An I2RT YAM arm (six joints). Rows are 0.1 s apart.
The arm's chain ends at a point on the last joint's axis. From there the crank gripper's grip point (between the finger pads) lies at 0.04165 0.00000 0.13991 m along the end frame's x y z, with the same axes.
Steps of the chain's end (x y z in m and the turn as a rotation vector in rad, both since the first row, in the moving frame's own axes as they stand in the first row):
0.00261, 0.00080, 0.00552, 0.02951, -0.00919, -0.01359
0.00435, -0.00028, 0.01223, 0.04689, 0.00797, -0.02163
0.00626, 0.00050, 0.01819, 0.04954, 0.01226, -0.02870
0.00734, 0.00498, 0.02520, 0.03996, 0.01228, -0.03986
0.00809, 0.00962, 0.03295, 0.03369, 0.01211, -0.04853
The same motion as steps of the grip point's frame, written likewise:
0.00129, -0.00389, 0.00583, 0.02951, -0.00919, -0.01359
0.00538, -0.00774, 0.01172, 0.04689, 0.00797, -0.02163
0.00785, -0.00763, 0.01747, 0.04954, 0.01226, -0.02870
0.00891, -0.00229, 0.02453, 0.03996, 0.01228, -0.03986
0.00962, 0.00286, 0.03232, 0.03369, 0.01211, -0.04853

